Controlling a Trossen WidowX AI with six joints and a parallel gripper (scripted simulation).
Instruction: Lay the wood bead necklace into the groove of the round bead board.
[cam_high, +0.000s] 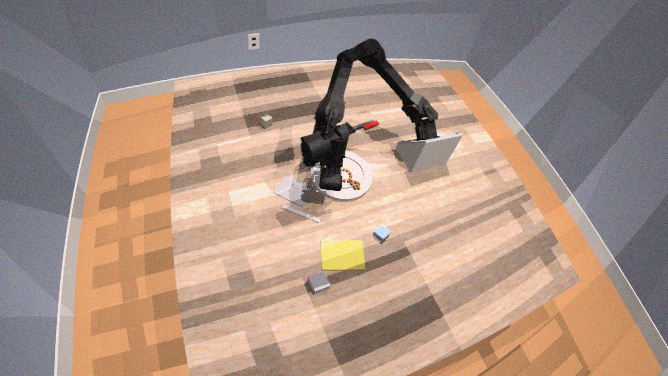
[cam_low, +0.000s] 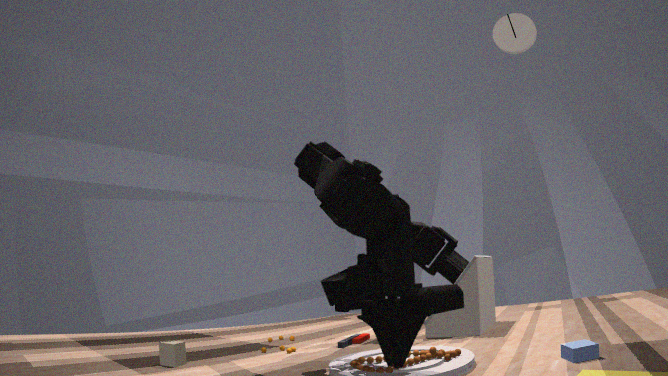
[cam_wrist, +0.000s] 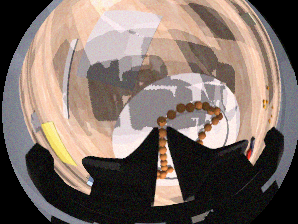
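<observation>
Right now my gripper tip is 110 mm short of the grey sheet and 10 mm above it. The rest, counted from my gripper tip: yellow sheet (40 mm ahead, 250 mm to the left, 10 mm below); blue block (90 mm behind, 220 mm to the left, 10 mm below); stick (120 mm ahead, 90 mm to the left, 10 mm below).
</observation>
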